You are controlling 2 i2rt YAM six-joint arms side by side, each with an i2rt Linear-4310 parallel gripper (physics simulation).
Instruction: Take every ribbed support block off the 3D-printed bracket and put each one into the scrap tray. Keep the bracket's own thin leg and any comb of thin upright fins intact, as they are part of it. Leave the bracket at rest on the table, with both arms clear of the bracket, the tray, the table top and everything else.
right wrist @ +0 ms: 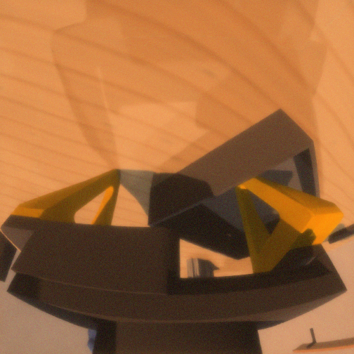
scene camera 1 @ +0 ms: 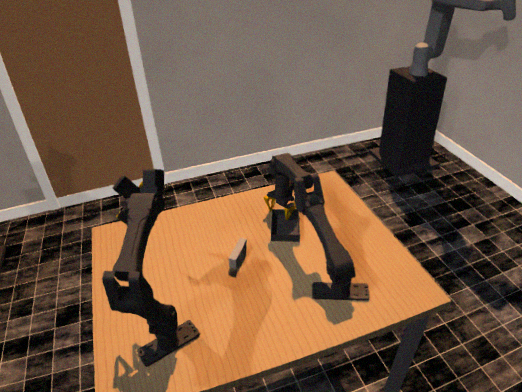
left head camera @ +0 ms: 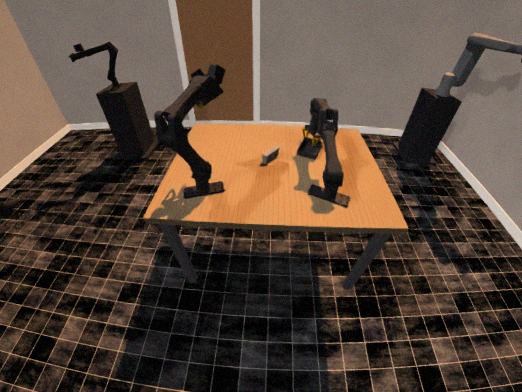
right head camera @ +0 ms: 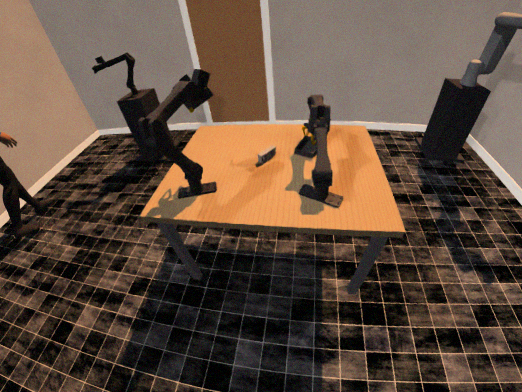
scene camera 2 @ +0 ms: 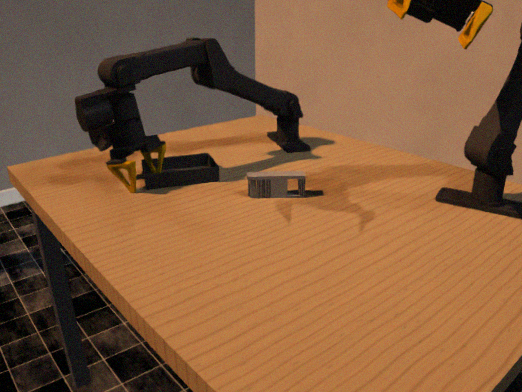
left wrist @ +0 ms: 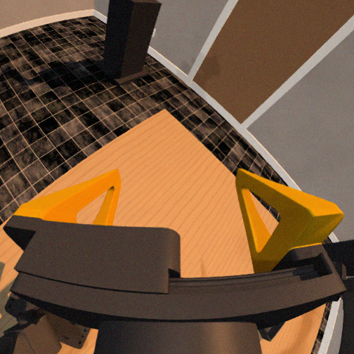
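Note:
The grey bracket stands on the table. In scene camera 2 it has a flat top bar, ribbed parts at the left, a plain panel, an opening and a narrow ribbed upright at the right end. The black scrap tray stands apart from it; its contents cannot be made out. My right gripper is open and low at the tray's end, one finger outside it, the other over it. My left gripper is open, high above the table.
The wooden table carries both arm bases. A dark patch lies by the bracket's right end in scene camera 2. Dark pedestals with other arms stand on the floor beyond the table.

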